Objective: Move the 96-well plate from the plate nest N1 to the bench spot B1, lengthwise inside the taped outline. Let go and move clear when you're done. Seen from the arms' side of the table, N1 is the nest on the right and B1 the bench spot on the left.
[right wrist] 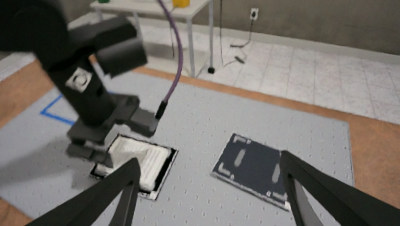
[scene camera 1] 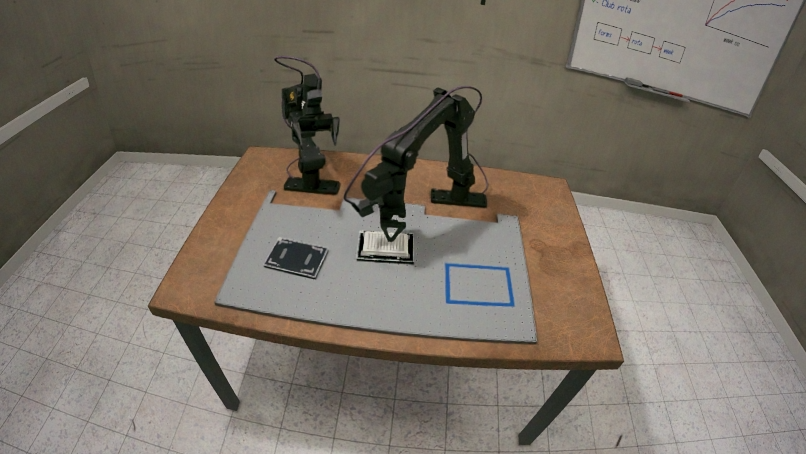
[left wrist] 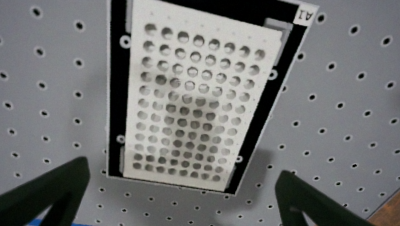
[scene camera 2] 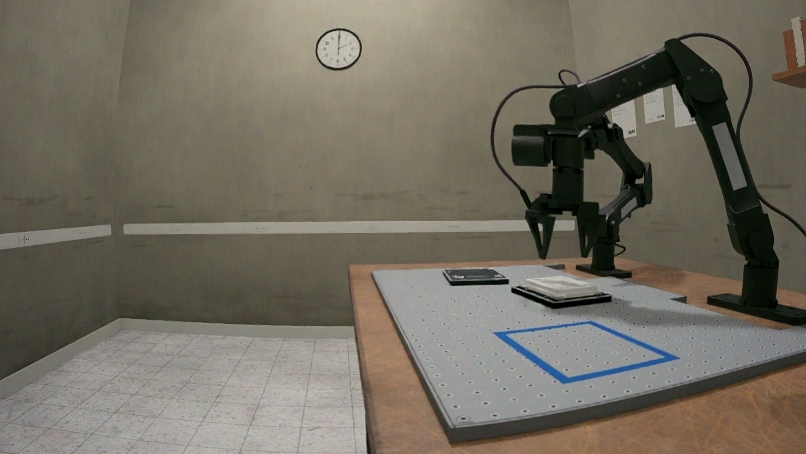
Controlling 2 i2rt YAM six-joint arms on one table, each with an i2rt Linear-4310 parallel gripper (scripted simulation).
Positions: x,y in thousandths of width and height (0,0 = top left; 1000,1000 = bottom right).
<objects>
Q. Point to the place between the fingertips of my right gripper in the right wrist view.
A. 521,715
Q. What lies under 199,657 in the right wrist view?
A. My left gripper.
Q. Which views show the white 96-well plate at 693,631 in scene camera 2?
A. The right wrist view, scene camera 1, the left wrist view and scene camera 2: all of them.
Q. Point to a white 96-well plate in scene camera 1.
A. At 466,536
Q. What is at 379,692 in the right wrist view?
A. A white 96-well plate.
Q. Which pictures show my left gripper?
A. The right wrist view, scene camera 1, the left wrist view and scene camera 2: all of them.
</objects>
